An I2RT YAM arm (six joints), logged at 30 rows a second.
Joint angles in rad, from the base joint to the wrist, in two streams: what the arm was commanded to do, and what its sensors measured. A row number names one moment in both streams.
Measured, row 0:
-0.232, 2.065, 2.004, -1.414, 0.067, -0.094
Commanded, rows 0 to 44:
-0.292, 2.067, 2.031, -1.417, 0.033, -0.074
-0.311, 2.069, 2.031, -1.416, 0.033, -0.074
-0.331, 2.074, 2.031, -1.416, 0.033, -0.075
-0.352, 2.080, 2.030, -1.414, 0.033, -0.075
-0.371, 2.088, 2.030, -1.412, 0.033, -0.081
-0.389, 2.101, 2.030, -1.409, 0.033, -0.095
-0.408, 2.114, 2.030, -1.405, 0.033, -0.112
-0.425, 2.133, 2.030, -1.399, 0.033, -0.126
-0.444, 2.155, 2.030, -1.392, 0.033, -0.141
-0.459, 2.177, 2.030, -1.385, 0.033, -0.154
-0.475, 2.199, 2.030, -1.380, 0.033, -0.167
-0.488, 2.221, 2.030, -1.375, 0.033, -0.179
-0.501, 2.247, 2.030, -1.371, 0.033, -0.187
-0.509, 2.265, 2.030, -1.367, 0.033, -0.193
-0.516, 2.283, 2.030, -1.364, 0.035, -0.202
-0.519, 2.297, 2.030, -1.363, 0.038, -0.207
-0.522, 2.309, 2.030, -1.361, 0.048, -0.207
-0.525, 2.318, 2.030, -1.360, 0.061, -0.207
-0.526, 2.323, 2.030, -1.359, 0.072, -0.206
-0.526, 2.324, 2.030, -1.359, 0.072, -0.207
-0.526, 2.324, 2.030, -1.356, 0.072, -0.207
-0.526, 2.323, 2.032, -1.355, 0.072, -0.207
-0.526, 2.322, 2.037, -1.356, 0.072, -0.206
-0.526, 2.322, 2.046, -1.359, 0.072, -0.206
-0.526, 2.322, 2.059, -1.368, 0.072, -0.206
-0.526, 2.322, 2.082, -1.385, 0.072, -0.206
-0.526, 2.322, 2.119, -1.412, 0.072, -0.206
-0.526, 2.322, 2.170, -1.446, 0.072, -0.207
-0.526, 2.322, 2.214, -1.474, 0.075, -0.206
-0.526, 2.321, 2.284, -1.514, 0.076, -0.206
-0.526, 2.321, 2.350, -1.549, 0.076, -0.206
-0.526, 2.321, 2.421, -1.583, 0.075, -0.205
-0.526, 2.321, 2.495, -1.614, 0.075, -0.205
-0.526, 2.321, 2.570, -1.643, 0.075, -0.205
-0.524, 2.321, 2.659, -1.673, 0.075, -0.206
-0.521, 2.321, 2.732, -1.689, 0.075, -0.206
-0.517, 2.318, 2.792, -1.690, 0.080, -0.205
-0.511, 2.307, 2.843, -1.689, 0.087, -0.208
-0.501, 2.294, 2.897, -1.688, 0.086, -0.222
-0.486, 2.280, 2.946, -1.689, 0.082, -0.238
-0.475, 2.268, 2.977, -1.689, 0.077, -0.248
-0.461, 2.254, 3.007, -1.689, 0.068, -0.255
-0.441, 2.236, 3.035, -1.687, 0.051, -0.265
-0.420, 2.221, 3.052, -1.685, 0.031, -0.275
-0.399, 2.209, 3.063, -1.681, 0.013, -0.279
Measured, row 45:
-0.458, 2.266, 3.010, -1.682, 0.065, -0.237
